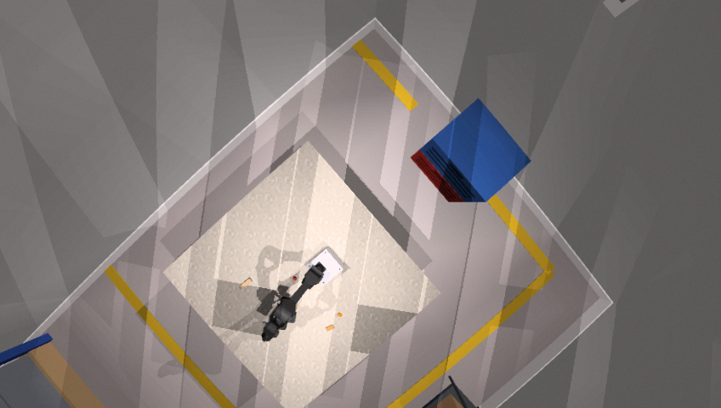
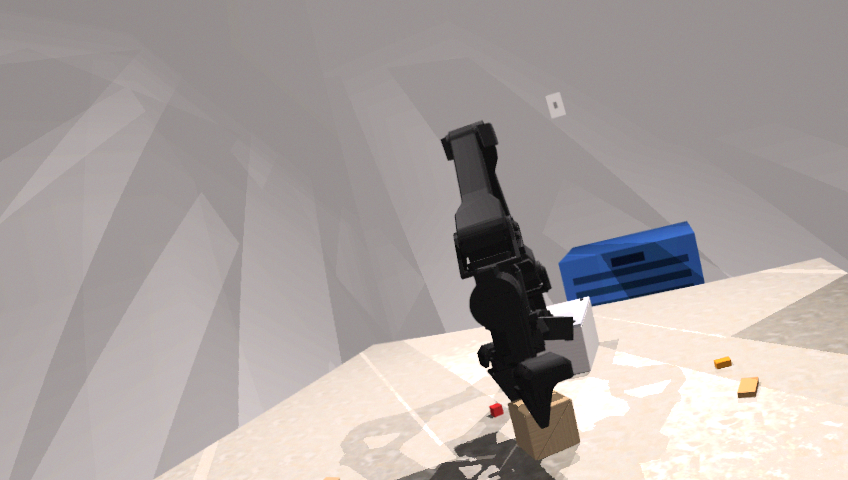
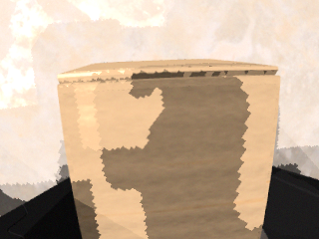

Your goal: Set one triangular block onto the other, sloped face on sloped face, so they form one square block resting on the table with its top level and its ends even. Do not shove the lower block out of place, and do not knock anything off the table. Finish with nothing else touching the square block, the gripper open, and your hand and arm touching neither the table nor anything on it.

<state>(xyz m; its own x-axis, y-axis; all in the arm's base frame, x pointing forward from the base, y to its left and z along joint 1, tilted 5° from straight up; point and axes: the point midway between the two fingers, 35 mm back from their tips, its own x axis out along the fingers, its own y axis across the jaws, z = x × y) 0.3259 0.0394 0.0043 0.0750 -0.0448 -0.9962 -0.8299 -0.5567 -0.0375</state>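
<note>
Right now the lighter block is 10 mm above my gripper tip. The rest, counted from my gripper tip: red cube: 140 mm behind, 90 mm to the right, 30 mm below.
</note>
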